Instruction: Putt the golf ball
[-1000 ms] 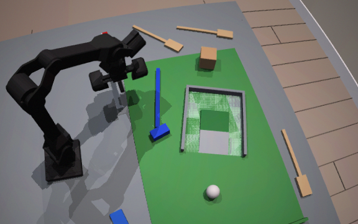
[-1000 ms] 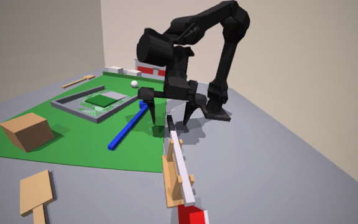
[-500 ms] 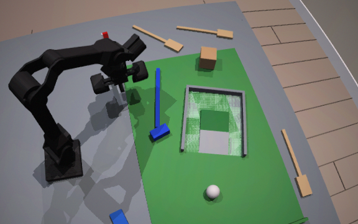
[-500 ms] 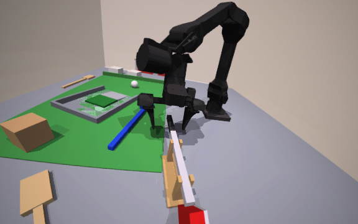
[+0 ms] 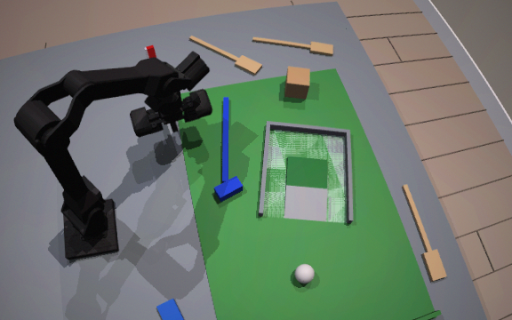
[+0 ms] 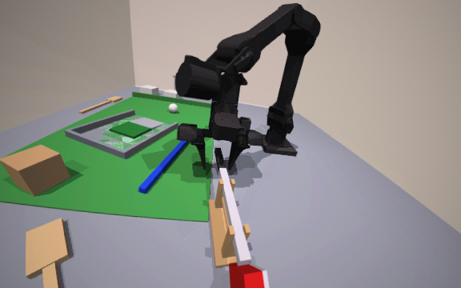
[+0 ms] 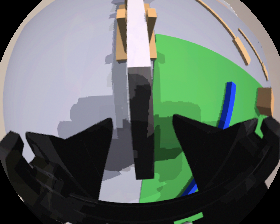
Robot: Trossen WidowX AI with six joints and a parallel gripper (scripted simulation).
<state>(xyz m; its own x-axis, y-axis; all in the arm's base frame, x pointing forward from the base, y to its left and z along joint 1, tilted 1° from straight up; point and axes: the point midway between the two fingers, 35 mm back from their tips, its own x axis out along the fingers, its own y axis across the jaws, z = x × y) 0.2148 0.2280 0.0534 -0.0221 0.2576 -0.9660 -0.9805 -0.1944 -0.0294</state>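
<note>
Right now my gripper tip is 13 cm short of the blue putter, 8 cm to the left of it and 2 cm above it. From my gripper tip the other things lie so: white golf ball (24 cm ahead, 42 cm to the right, 1 cm below); tan box (34 cm ahead, 8 cm to the left); wooden stand (3 cm behind, 13 cm to the left).
</note>
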